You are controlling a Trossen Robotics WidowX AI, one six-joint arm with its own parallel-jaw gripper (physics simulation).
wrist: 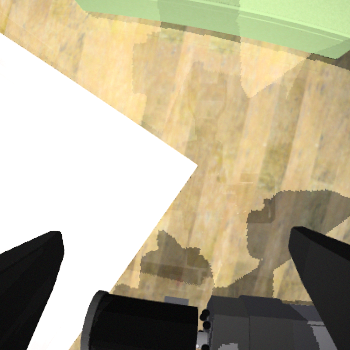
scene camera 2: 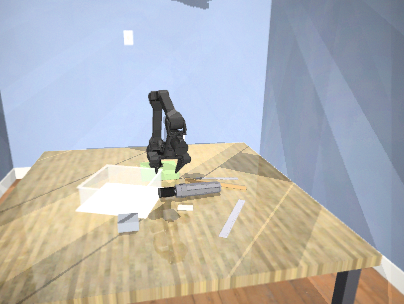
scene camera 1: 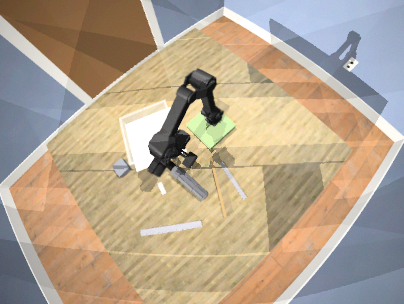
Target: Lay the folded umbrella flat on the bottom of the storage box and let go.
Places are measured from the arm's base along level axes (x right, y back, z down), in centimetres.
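Pixels of known places: gripper, fingertip midpoint: point(wrist: 177, 240) point(scene camera 2: 166, 173) point(scene camera 1: 180, 150); arm's base, link origin: point(scene camera 1: 213, 119).
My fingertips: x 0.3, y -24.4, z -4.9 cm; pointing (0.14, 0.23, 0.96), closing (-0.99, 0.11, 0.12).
For each thing: its top centre in the pictures, then the offset to it from my fingertips.
- folded umbrella, top centre: point(scene camera 2: 190, 183) point(scene camera 1: 183, 176) dx -8.8, dy -8.2, dz +2.5 cm
- white storage box, top centre: point(scene camera 2: 123, 177) point(scene camera 1: 147, 130) dx +19.0, dy -2.7, dz -1.5 cm
- grey block, top centre: point(scene camera 2: 128, 217) point(scene camera 1: 120, 167) dx +20.0, dy -25.9, dz +4.6 cm
- small white piece, top centre: point(scene camera 2: 185, 206) point(scene camera 1: 161, 188) dx -3.3, dy -19.4, dz +7.0 cm
- pale strip, top centre: point(scene camera 2: 233, 216) point(scene camera 1: 170, 228) dx -19.2, dy -30.9, dz +7.9 cm
- orange stick, top centre: point(scene camera 2: 215, 182) point(scene camera 1: 217, 186) dx -23.5, dy -0.8, dz +7.0 cm
- thin grey strip, top centre: point(scene camera 1: 232, 180) point(scene camera 2: 217, 178) dx -27.4, dy +6.1, dz +8.0 cm
The folded umbrella point(scene camera 1: 190, 184) point(scene camera 2: 197, 190) has a grey ribbed body and a black handle. It lies on the table outside the storage box, its handle end close to the box's corner. In the wrist view the umbrella point(wrist: 250, 320) crosses the bottom edge, cut off by the frame. The white storage box point(scene camera 1: 125, 135) point(scene camera 2: 87, 193) point(wrist: 90, 150) has low walls and an open top. My gripper point(scene camera 1: 173, 166) point(scene camera 2: 167, 171) point(wrist: 177, 240) is open and empty, above the table near the handle end and the box corner. In scene camera 1 the gripper hides the handle.
A green slab point(scene camera 1: 197, 126) point(scene camera 2: 147, 171) point(wrist: 200, 15) lies beside the box, by the arm's base. A grey block point(scene camera 1: 121, 168) point(scene camera 2: 128, 223), a small white piece point(scene camera 1: 162, 188) point(scene camera 2: 185, 207), a pale strip point(scene camera 1: 171, 228) point(scene camera 2: 232, 219), an orange stick point(scene camera 1: 219, 191) and a thin grey strip point(scene camera 1: 234, 180) lie around.
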